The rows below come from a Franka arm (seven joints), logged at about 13 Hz.
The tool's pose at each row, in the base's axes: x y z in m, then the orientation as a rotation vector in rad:
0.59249 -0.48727 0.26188 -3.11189 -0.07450 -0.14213
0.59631 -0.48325 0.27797 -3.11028 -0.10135 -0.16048
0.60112 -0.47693 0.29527 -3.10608 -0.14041 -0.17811
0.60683 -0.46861 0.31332 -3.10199 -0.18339 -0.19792
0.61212 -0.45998 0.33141 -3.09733 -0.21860 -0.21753
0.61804 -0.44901 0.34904 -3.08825 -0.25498 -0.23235
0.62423 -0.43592 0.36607 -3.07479 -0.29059 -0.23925
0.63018 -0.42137 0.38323 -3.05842 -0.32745 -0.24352
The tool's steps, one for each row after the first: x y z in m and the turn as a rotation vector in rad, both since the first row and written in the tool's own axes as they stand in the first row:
0.00546 -0.00420 -0.01556 0.00048 0.01159 -0.01739
0.01213 -0.01068 -0.03217 0.00309 0.02274 -0.04258
0.01985 -0.01913 -0.04939 0.00472 0.03524 -0.07036
0.02717 -0.02791 -0.06669 0.00653 0.04772 -0.09318
0.03519 -0.03899 -0.08340 0.01260 0.05743 -0.11678
0.04352 -0.05215 -0.09943 0.02330 0.06241 -0.13997
0.05169 -0.06679 -0.11557 0.03660 0.06590 -0.16418

